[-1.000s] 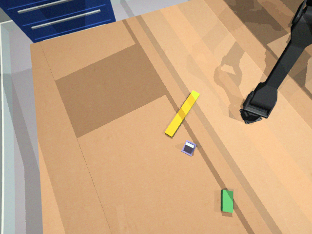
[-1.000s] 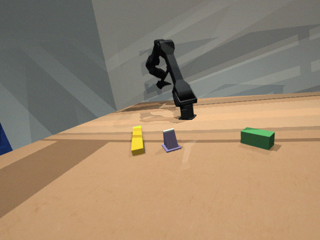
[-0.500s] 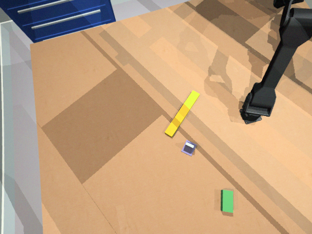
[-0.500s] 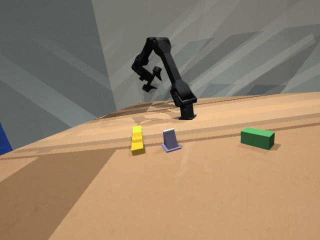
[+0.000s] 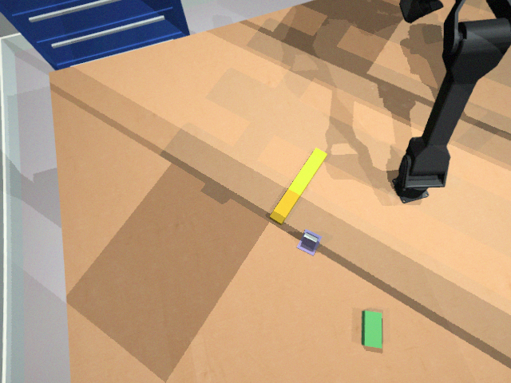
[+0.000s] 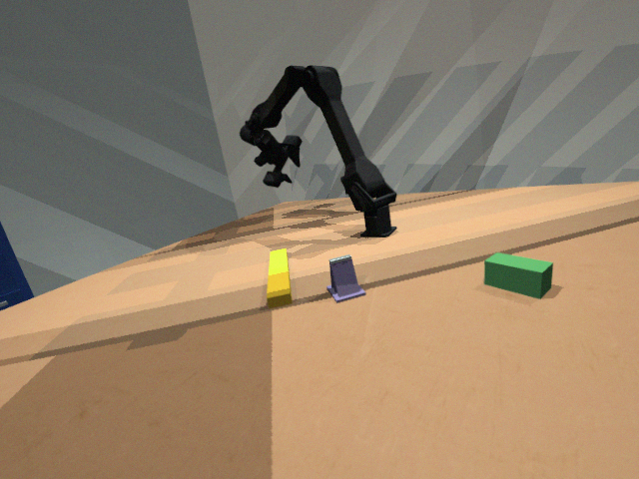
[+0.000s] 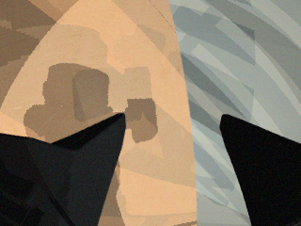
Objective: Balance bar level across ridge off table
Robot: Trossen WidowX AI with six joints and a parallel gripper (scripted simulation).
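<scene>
My gripper tip is 490 mm short of the yellow bar, 310 mm to the right of it and 120 mm above it. From my gripper tip the other things lie so: green block 450 mm ahead, 660 mm to the left, 120 mm below.
</scene>
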